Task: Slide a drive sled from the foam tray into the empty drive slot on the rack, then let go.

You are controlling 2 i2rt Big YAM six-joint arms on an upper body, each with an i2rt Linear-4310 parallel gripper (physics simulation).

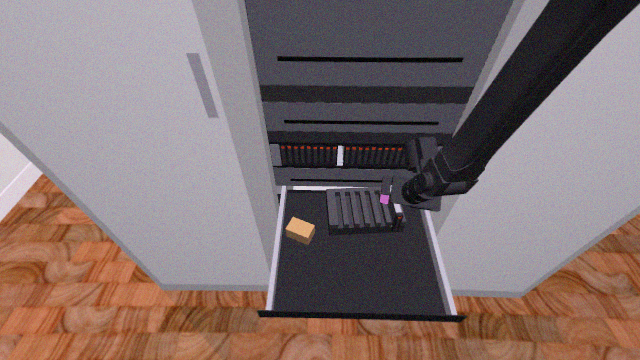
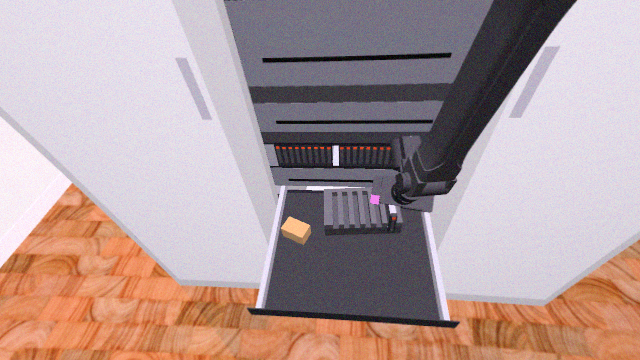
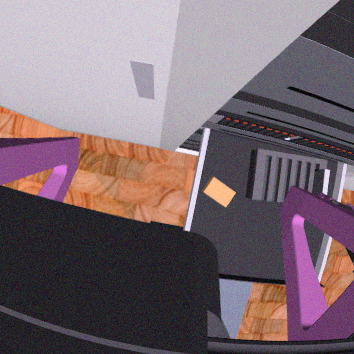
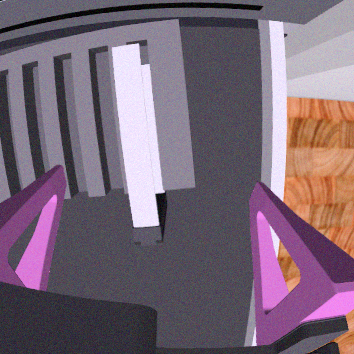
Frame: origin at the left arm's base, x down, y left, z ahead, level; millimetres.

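Seen in the pictures: left gripper, fingertip midpoint: (image 3: 185, 174); right gripper, fingertip midpoint: (image 1: 403, 197) (image 3: 332, 199) (image 4: 158, 182).
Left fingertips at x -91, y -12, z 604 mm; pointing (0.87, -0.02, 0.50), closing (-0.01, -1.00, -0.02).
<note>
A point is followed by its place in that frame.
The drive sled (image 1: 398, 218) {x 443, y -429, z 568 mm} (image 2: 393, 211) {x 436, y -432, z 588 mm} (image 3: 326, 181) {x 436, y -429, z 656 mm} (image 4: 136, 135) {x 436, y -429, z 635 mm}, white on top with a dark, red-marked front, stands in the rightmost slot of the grey foam tray (image 1: 332, 210) {x 491, y -258, z 624 mm} (image 2: 328, 210) {x 491, y -258, z 624 mm} (image 4: 175, 125) {x 491, y -450, z 637 mm}. Its front end sticks out past the tray. The empty drive slot shows as a bright white gap (image 1: 340, 155) (image 2: 335, 155) in the row of red-tipped drives on the rack (image 1: 370, 30) {x 30, y -317, z 727 mm} (image 2: 350, 30) {x 33, y -315, z 727 mm}. My right gripper (image 4: 158, 182) {x 410, y -442, z 614 mm} is open above the sled, its fingers wide apart on either side, touching nothing. My left gripper (image 3: 185, 174) {x -91, y -12, z 604 mm} is open and empty, away from the tray.
An orange-tan block (image 1: 300, 230) {x 506, y -168, z 564 mm} (image 2: 296, 230) {x 506, y -171, z 563 mm} (image 3: 220, 192) {x 505, y -169, z 574 mm} lies in the pulled-out drawer (image 1: 360, 280) {x 545, y -331, z 441 mm} (image 2: 350, 280) {x 546, y -324, z 444 mm}, left of the tray. Light cabinets (image 1: 125, 150) {x 346, y 302, z 708 mm} (image 2: 125, 150) {x 340, y 316, z 708 mm} stand on both sides. My right arm (image 1: 530, 85) {x -33, y -465, z 433 mm} (image 2: 485, 85) {x -27, y -467, z 434 mm} reaches in from the upper right.
</note>
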